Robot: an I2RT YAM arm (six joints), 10 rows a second.
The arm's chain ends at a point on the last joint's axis. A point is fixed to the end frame.
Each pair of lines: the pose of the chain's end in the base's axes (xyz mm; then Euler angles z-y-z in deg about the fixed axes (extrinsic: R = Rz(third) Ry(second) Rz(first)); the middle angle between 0 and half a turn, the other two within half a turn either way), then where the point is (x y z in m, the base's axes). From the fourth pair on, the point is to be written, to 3 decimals.
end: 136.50 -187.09 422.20 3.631 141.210 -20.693
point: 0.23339 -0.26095 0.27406
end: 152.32 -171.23 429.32 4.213 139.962 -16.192
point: 0.25753 -0.23805 0.28353
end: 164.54 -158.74 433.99 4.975 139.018 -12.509
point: 0.27582 -0.21908 0.28989
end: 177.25 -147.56 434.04 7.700 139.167 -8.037
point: 0.291 -0.199 0.289
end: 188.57 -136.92 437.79 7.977 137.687 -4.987
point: 0.309 -0.182 0.295
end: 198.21 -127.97 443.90 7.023 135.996 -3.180
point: 0.324 -0.170 0.306
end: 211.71 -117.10 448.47 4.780 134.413 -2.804
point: 0.343 -0.158 0.315
